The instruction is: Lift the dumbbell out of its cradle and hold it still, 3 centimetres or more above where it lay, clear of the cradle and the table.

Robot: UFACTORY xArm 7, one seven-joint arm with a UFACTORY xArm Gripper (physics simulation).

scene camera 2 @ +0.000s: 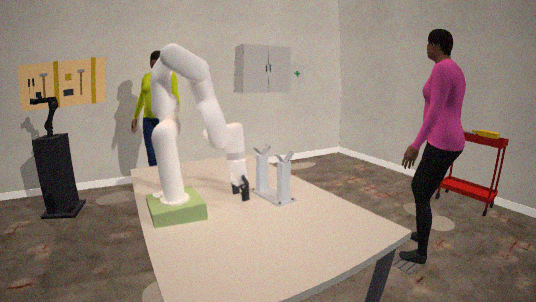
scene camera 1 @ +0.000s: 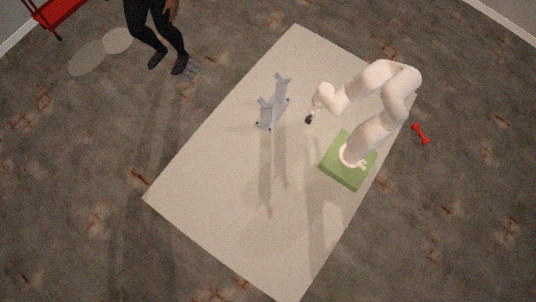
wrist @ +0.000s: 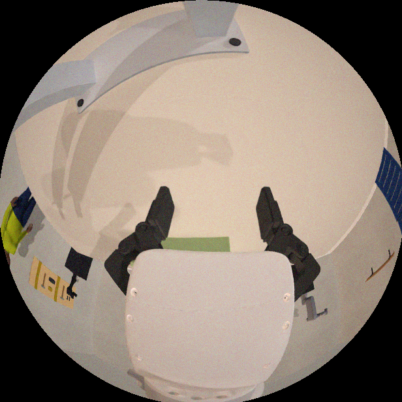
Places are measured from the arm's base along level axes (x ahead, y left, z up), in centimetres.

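Pixels of known places: gripper, fingertip midpoint: [scene camera 2: 241, 197] [scene camera 1: 312, 115]; arm's base, origin of the base link: [scene camera 2: 174, 199] [scene camera 1: 350, 155].
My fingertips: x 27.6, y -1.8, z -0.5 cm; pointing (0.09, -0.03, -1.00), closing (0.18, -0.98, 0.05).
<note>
Ahead of a thing's pixels: the offset from my fingertips to its top centre. Level surfaces: height alone.
The red dumbbell {dx -56.4, dy -99.4, dz -73.3 cm} [scene camera 1: 420, 134] lies on the floor beyond the table's right edge in scene camera 1, beside the arm's base. It does not show in scene camera 2 or in the wrist view. The grey cradle {dx +17.1, dy +10.7, dz +15.9 cm} [scene camera 1: 280, 111] [scene camera 2: 283, 181] [wrist: 150, 47] stands upright on the table {dz -5.9 cm} [scene camera 1: 215, 165] [scene camera 2: 300, 240] [wrist: 310, 125], with both V-shaped rests empty. My gripper [scene camera 1: 308, 120] [scene camera 2: 240, 194] [wrist: 214, 196] is open and empty, pointing down low over the table, between the cradle and the arm's base. The exact height of the fingertips is hard to tell.
The green base block [scene camera 1: 338, 174] [scene camera 2: 180, 215] [wrist: 200, 244] carries the arm on the table. A person in pink [scene camera 2: 445, 105] stands on the floor past the cradle side. A red cart [scene camera 1: 60, 12] [scene camera 2: 470, 189] stands behind that person.
</note>
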